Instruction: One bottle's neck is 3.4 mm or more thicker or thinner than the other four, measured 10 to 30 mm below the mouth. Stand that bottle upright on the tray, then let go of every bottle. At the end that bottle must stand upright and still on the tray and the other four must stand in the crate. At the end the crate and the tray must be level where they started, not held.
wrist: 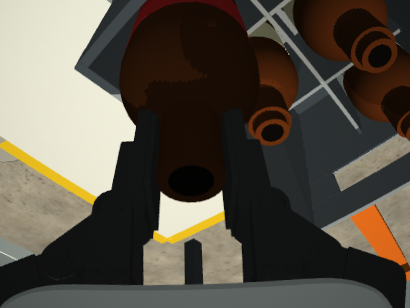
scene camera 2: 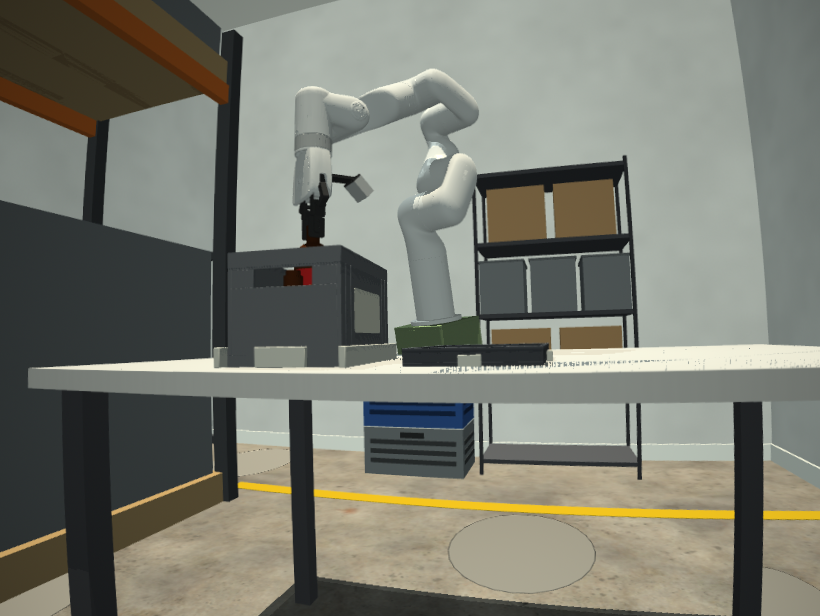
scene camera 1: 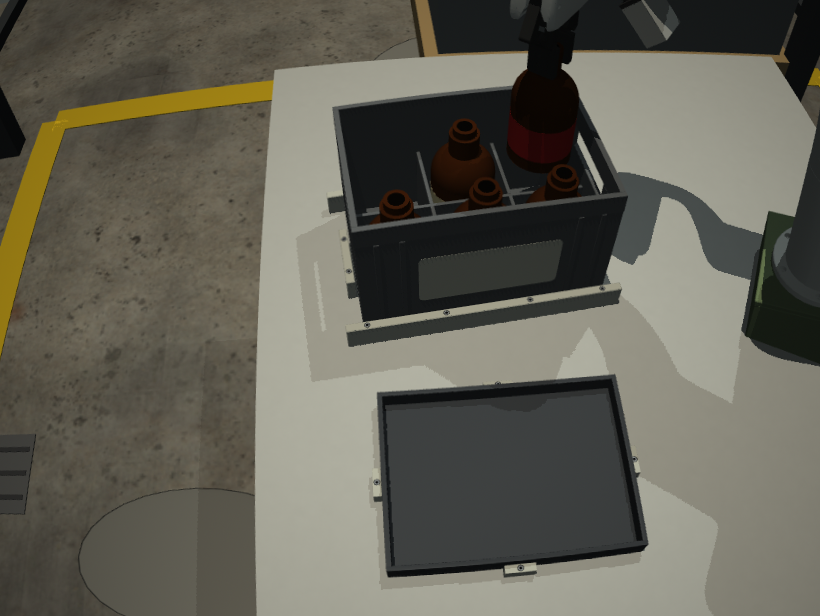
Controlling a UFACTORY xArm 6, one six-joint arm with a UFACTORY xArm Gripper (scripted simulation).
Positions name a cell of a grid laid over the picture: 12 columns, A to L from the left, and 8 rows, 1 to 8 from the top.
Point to a bottle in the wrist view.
H4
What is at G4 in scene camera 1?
A dark crate.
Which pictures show the dark tray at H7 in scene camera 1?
Scene camera 2 and scene camera 1 only.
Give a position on a dark tray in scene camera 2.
H5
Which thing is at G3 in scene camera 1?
A bottle.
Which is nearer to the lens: the bottle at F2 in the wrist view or the dark crate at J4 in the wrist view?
The bottle.
